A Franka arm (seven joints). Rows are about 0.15 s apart.
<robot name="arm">
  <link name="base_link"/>
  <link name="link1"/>
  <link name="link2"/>
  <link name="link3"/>
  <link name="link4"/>
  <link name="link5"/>
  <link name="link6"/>
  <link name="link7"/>
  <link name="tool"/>
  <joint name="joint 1" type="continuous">
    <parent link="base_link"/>
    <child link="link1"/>
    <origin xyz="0 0 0.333" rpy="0 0 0"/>
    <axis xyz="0 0 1"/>
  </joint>
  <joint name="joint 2" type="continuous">
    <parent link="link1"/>
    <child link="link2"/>
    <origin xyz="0 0 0" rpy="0 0 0"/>
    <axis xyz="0 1 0"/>
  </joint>
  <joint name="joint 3" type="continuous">
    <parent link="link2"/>
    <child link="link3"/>
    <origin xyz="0 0 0.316" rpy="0 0 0"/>
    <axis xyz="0 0 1"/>
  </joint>
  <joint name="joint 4" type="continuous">
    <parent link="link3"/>
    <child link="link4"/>
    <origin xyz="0.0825 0 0" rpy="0 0 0"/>
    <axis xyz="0 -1 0"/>
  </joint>
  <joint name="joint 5" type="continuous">
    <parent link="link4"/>
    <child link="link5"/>
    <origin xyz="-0.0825 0 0.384" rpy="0 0 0"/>
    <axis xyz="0 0 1"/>
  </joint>
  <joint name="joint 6" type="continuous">
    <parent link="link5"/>
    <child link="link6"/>
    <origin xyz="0 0 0" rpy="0 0 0"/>
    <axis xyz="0 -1 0"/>
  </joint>
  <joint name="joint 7" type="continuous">
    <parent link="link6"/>
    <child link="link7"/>
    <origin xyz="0.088 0 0" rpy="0 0 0"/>
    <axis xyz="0 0 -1"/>
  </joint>
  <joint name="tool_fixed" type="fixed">
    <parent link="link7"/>
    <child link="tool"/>
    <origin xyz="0 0 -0.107" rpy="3.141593 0 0"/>
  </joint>
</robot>
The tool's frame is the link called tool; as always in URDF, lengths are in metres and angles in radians. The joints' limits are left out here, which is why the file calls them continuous.
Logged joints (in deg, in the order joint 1, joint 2, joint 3, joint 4, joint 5, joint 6, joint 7), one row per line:
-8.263 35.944 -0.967 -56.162 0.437 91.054 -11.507
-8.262 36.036 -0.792 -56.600 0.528 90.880 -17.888
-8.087 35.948 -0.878 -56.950 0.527 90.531 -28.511
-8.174 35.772 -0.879 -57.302 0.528 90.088 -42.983
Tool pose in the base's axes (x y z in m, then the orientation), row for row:
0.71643 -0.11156 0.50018 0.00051 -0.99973 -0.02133 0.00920
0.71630 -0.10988 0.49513 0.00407 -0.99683 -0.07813 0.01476
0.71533 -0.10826 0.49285 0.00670 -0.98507 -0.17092 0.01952
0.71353 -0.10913 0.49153 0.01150 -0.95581 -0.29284 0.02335
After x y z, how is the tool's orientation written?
As a quaternion, w x y z.
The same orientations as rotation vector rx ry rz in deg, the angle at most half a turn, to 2 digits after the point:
-179.89 -3.84 1.66
-178.97 -14.03 2.65
-176.56 -30.64 3.50
-170.80 -52.33 4.17

